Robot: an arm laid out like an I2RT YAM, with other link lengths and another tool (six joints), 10 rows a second.
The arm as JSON. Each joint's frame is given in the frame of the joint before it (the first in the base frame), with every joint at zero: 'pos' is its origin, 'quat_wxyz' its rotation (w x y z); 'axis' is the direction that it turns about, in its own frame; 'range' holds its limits. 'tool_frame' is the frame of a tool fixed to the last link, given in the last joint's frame.
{
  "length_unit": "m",
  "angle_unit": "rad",
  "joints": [
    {
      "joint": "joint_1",
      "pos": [
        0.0,
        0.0,
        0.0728
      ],
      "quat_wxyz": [
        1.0,
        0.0,
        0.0,
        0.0
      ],
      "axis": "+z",
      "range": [
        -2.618,
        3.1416
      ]
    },
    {
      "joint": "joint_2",
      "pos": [
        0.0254,
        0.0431,
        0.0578
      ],
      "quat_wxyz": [
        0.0,
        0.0,
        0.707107,
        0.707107
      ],
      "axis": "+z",
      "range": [
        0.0,
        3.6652
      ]
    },
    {
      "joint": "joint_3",
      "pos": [
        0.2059,
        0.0,
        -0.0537
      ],
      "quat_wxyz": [
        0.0,
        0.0,
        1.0,
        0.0
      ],
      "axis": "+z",
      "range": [
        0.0,
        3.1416
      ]
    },
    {
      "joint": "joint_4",
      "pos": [
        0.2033,
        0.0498,
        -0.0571
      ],
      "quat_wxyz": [
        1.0,
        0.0,
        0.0,
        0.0
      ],
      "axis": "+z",
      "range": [
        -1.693,
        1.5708
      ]
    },
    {
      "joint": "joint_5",
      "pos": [
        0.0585,
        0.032,
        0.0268
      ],
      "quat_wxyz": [
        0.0,
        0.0,
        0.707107,
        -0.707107
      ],
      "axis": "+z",
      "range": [
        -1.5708,
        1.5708
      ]
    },
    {
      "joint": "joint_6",
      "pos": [
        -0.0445,
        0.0,
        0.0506
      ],
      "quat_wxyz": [
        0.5,
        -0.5,
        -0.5,
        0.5
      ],
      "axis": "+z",
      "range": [
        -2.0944,
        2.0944
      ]
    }
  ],
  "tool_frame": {
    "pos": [
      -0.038,
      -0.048,
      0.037
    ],
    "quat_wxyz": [
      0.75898,
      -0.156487,
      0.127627,
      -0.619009
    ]
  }
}
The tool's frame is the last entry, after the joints.
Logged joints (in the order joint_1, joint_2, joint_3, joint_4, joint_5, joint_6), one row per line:
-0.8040 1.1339 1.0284 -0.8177 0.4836 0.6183
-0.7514 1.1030 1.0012 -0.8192 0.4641 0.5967
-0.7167 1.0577 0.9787 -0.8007 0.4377 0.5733
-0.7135 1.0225 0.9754 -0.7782 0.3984 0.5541
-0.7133 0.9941 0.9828 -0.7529 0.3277 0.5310
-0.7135 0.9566 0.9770 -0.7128 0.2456 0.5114
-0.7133 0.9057 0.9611 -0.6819 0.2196 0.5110
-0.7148 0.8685 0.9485 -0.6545 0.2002 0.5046
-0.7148 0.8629 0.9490 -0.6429 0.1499 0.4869
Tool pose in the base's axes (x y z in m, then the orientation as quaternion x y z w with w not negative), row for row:
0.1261 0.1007 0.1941 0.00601 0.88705 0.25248 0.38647
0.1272 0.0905 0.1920 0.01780 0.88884 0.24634 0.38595
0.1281 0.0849 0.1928 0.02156 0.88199 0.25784 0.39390
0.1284 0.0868 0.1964 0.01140 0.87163 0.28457 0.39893
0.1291 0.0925 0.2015 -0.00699 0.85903 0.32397 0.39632
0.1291 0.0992 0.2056 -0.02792 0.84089 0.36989 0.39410
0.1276 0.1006 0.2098 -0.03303 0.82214 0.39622 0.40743
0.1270 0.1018 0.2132 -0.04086 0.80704 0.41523 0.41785
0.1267 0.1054 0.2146 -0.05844 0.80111 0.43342 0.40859
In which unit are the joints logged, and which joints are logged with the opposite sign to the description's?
The joints are logged in radians. Opposite sign: joint_1.
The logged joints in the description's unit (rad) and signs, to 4 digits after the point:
0.8040 1.1339 1.0284 -0.8177 0.4836 0.6183
0.7514 1.1030 1.0012 -0.8192 0.4641 0.5967
0.7167 1.0577 0.9787 -0.8007 0.4377 0.5733
0.7135 1.0225 0.9754 -0.7782 0.3984 0.5541
0.7133 0.9941 0.9828 -0.7529 0.3277 0.5310
0.7135 0.9566 0.9770 -0.7128 0.2456 0.5114
0.7133 0.9057 0.9611 -0.6819 0.2196 0.5110
0.7148 0.8685 0.9485 -0.6545 0.2002 0.5046
0.7148 0.8629 0.9490 -0.6429 0.1499 0.4869

